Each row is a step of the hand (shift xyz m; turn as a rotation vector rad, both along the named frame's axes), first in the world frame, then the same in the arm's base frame.
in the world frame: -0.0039 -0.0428 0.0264 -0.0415 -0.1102 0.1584
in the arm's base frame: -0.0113 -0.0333 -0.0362 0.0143 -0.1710 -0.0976
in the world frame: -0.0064 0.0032 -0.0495 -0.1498 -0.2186 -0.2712
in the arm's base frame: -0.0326 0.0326 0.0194 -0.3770 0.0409 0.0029
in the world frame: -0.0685 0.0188 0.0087 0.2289 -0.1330 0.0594
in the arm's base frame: -0.0145 -0.0446 0.0540 0.0618 0.0659 -0.2558
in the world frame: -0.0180 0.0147 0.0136 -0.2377 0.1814 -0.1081
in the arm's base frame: 0.0094 -0.0172 0.0184 -0.0672 -0.0231 0.3099
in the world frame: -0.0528 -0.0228 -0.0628 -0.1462 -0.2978 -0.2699
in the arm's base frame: -0.0785 0.0056 0.0324 -0.4232 0.0205 -0.0582
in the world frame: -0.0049 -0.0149 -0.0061 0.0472 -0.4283 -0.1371
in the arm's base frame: -0.0153 -0.0028 -0.0064 -0.3294 0.0116 -0.3096
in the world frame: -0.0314 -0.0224 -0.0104 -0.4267 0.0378 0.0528
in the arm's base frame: -0.0349 -0.0186 0.0056 -0.1399 -0.2986 0.2784
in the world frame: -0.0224 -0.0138 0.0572 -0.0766 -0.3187 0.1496
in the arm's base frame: 0.0177 -0.0593 -0.0114 -0.1358 -0.2441 -0.2276
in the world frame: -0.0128 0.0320 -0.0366 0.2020 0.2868 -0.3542
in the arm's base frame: -0.0096 0.0271 0.0412 0.0433 0.4627 0.1803
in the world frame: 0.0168 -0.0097 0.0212 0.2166 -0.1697 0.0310
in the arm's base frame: 0.0153 -0.0073 -0.0232 0.0154 0.0686 -0.2678
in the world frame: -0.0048 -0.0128 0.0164 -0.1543 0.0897 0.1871
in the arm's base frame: 0.0004 -0.0184 -0.0108 0.1035 -0.2085 0.1125
